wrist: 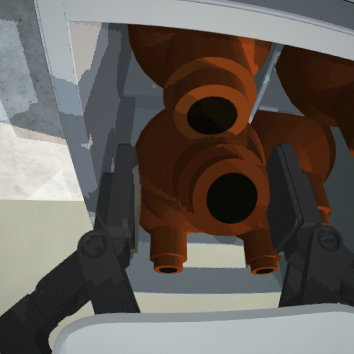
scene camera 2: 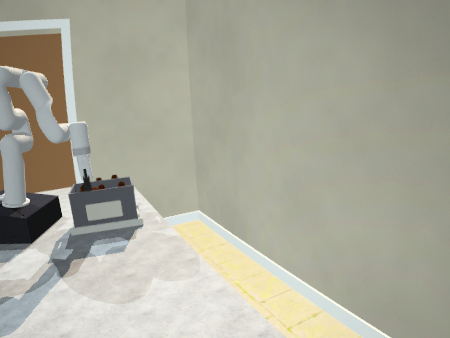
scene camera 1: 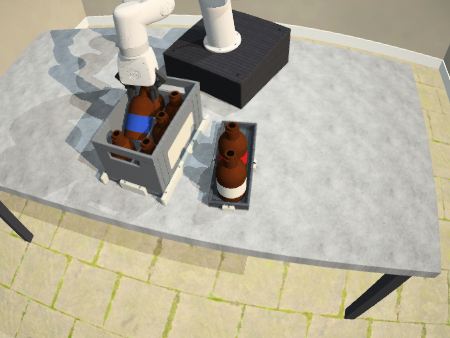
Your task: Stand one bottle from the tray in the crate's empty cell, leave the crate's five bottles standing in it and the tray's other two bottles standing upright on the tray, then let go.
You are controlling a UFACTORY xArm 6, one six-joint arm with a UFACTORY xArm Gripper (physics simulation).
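Places are measured from the arm's base along level axes (x ahead, y left, z up), in metres.
Pixels of known places: gripper, fingertip midpoint: (wrist: 203, 162) (scene camera 1: 144, 97); arm's base, link origin: (scene camera 2: 16, 203) (scene camera 1: 222, 41).
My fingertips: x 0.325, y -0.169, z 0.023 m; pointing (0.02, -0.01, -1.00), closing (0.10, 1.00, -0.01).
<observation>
For each thing: its middle in the pictures, then the offset to it from my fingertips. "*": a spot on its surface instead.
- grey crate, body centre: (wrist: 235, 143) (scene camera 1: 151, 131) (scene camera 2: 104, 203) 0.065 m ahead, 0.028 m left, 0.066 m down
- blue-labelled bottle, body centre: (wrist: 195, 163) (scene camera 1: 141, 110) 0.028 m ahead, 0.004 m right, 0.021 m down
- red-labelled bottle, body centre: (scene camera 1: 232, 145) 0.089 m ahead, 0.253 m left, 0.071 m down
- white-labelled bottle, body centre: (scene camera 1: 231, 173) 0.173 m ahead, 0.260 m left, 0.071 m down
- tray, surface spot: (scene camera 1: 254, 145) * 0.035 m ahead, 0.305 m left, 0.128 m down
The grey crate (scene camera 1: 131, 175) (scene camera 2: 128, 201) (wrist: 56, 95) stands at the left of the table in scene camera 1. A blue-labelled bottle (scene camera 1: 139, 123) (wrist: 231, 150) is inside the crate's walls, leaning and higher than the small-necked bottles around it. My gripper (scene camera 1: 144, 94) (scene camera 2: 86, 183) (wrist: 203, 162) is shut on this bottle, one finger on each side of its upper body. Crate bottles show around it, one at the front left (scene camera 1: 117, 137). A red-labelled bottle (scene camera 1: 232, 142) and a white-labelled bottle (scene camera 1: 231, 172) stand upright on the tray (scene camera 1: 254, 145). The blue-labelled bottle's base is hidden.
The black robot base (scene camera 1: 205, 75) (scene camera 2: 35, 220) is behind the crate and tray in scene camera 1. Pale guide strips (scene camera 1: 172, 187) lie along the crate's foot. The tray stands to the crate's right, with a gap between them. The crate walls rise close around the fingers.
</observation>
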